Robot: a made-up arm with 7 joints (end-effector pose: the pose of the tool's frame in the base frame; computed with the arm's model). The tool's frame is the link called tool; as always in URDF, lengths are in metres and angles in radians.
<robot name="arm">
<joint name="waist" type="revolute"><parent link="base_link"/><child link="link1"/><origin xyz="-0.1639 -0.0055 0.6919"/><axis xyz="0 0 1"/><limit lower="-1.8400" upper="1.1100"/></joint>
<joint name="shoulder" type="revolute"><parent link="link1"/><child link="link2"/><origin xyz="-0.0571 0.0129 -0.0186"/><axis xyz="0 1 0"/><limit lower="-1.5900" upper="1.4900"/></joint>
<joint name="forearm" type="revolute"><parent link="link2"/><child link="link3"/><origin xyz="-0.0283 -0.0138 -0.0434"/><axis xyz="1 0 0"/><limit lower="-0.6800" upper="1.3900"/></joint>
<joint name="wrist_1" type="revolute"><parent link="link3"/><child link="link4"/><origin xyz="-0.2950 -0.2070 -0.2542"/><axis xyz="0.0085 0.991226 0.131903"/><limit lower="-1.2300" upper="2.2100"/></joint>
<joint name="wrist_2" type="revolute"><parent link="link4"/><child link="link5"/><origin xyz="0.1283 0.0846 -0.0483"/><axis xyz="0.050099 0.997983 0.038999"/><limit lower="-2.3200" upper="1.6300"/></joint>
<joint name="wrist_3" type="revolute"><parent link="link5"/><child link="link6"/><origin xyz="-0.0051 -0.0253 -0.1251"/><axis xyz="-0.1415 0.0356 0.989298"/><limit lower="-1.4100" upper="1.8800"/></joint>
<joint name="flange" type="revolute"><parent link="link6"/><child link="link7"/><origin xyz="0.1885 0.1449 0.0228"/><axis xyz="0 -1 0"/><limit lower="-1.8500" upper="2.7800"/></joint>
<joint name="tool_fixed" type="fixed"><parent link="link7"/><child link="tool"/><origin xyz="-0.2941 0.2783 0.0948" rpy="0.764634 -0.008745 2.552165"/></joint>
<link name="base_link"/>
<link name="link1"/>
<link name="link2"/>
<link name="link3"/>
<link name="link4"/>
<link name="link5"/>
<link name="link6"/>
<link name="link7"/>
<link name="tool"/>
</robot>
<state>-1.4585 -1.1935 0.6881 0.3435 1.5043 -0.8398 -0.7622</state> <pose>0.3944 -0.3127 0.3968 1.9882 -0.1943 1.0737</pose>
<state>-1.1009 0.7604 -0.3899 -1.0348 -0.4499 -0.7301 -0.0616</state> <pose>-0.0993 0.3010 0.7582 -0.0646 0.4215 0.8583</pose>
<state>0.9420 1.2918 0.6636 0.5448 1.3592 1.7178 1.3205</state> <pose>-0.0975 -0.4201 1.1208 2.7119 -0.8438 0.9941</pose>
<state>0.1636 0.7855 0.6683 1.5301 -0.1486 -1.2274 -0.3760</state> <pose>-0.7679 0.3801 0.4444 -2.6415 -1.4521 -0.1734</pose>
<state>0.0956 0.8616 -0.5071 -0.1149 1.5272 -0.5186 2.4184</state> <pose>-1.0967 -0.3985 0.4678 0.6457 -1.9044 -2.4077</pose>
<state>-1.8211 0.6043 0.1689 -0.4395 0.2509 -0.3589 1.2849</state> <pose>0.2315 0.2182 0.2052 0.1732 0.6459 -0.0229</pose>
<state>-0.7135 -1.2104 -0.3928 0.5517 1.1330 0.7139 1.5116</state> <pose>-0.1808 0.1725 -0.0032 -0.6760 0.4403 1.8030</pose>
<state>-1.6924 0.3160 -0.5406 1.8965 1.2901 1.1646 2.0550</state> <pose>0.0588 0.1445 0.7423 1.4853 -0.9176 -0.1044</pose>
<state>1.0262 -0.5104 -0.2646 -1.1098 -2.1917 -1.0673 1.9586</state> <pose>-0.5177 -0.6798 0.3932 0.7136 -1.9768 -1.5369</pose>
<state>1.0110 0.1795 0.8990 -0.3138 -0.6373 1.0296 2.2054</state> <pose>-0.7597 0.3622 0.3711 -1.4257 -2.1354 0.9600</pose>
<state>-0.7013 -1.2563 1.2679 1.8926 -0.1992 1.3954 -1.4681</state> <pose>-0.4162 0.1591 0.4302 0.1105 -1.8685 -0.5384</pose>
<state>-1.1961 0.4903 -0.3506 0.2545 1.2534 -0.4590 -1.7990</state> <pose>-0.4832 0.3401 -0.0509 -2.0805 1.0489 0.8763</pose>
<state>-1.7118 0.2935 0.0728 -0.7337 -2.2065 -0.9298 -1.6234</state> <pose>-0.0999 0.8371 0.5185 -0.6914 0.3224 0.9727</pose>
